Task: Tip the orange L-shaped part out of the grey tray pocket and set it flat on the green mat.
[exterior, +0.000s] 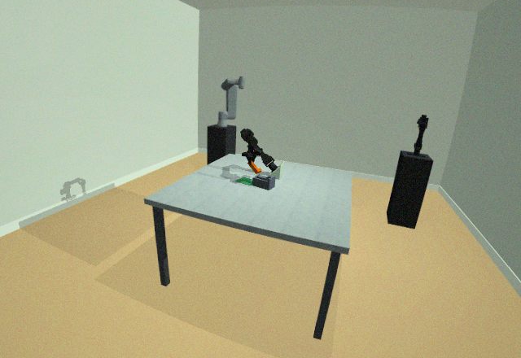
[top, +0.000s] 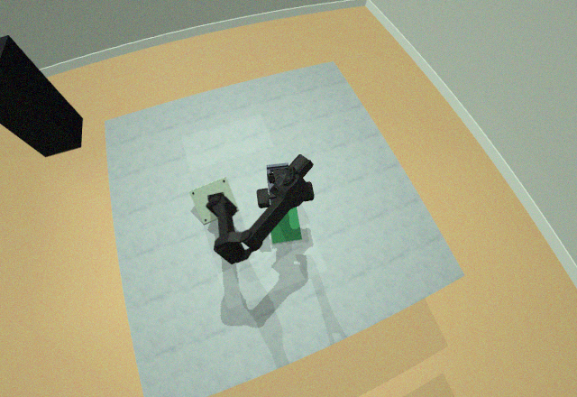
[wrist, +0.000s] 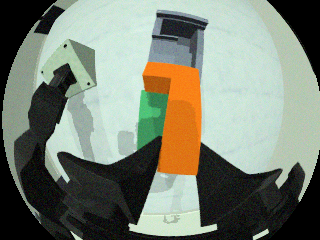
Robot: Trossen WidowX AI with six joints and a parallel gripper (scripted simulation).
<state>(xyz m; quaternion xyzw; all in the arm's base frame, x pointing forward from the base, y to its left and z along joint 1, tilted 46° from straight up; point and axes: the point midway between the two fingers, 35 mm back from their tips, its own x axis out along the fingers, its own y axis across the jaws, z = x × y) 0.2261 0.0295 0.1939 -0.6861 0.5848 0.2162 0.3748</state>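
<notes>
Right now the orange L-shaped part is 10 mm behind my gripper tip, 40 mm to the left of it and 30 mm below it. The rest, counted from my gripper tip: grey tray (20 mm ahead, 120 mm to the left, 160 mm below); then green mat (10 mm behind, 40 mm to the right, 170 mm below).
</notes>
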